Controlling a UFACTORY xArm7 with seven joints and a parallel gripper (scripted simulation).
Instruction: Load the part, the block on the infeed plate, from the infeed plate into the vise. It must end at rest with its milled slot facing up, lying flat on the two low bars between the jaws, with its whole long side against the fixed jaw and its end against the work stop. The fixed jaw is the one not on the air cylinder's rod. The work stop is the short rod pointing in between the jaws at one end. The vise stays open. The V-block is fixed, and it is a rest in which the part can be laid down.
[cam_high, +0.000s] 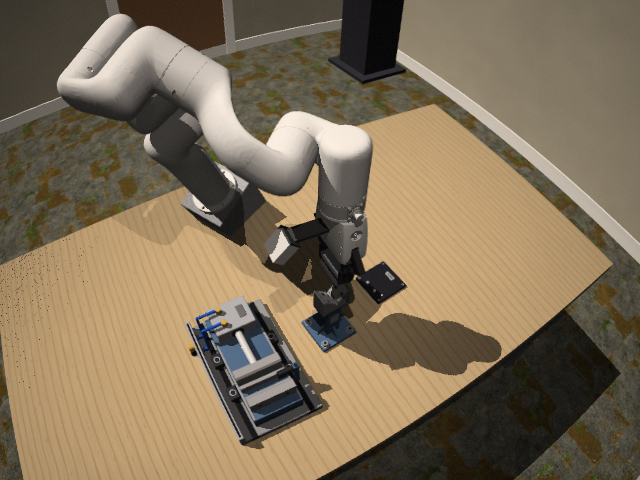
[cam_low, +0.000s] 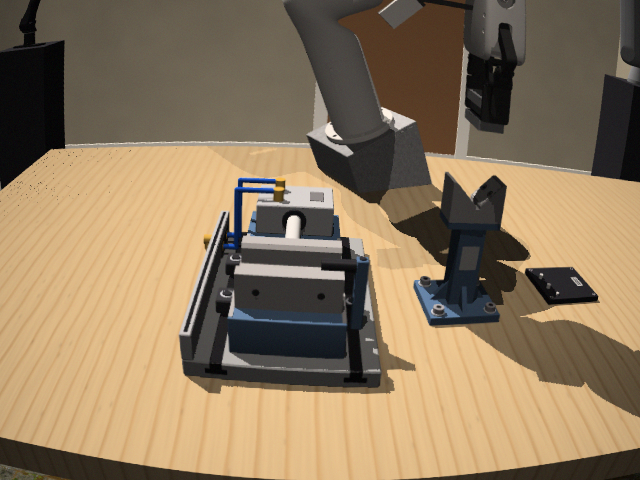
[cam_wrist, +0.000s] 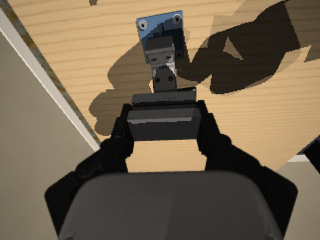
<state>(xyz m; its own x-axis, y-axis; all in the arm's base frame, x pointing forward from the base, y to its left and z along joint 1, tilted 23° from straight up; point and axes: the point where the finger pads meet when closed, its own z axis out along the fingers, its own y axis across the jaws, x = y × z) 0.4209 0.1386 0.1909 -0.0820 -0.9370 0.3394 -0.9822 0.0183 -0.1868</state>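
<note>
My hand is 19 cm above the blue stand. Round my hand: work stop: 16 cm to the right, 16 cm below, 7 cm ahead; part: 1 cm to the right, 1 cm below; blue base: 25 cm below.
</note>
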